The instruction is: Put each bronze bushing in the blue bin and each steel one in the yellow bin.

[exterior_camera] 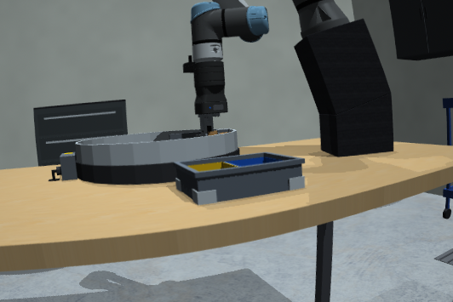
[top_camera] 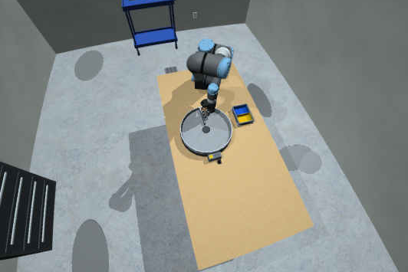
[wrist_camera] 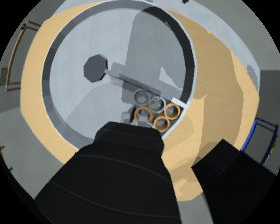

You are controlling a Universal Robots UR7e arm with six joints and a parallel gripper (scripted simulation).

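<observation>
Right now the grey two-part tray is 300 mm to the left of my hand, 110 mm ahead of it and 60 mm below it. Also, from my hand: round grey turntable 120 mm ahead, 70 mm to the right, 30 mm below.
</observation>
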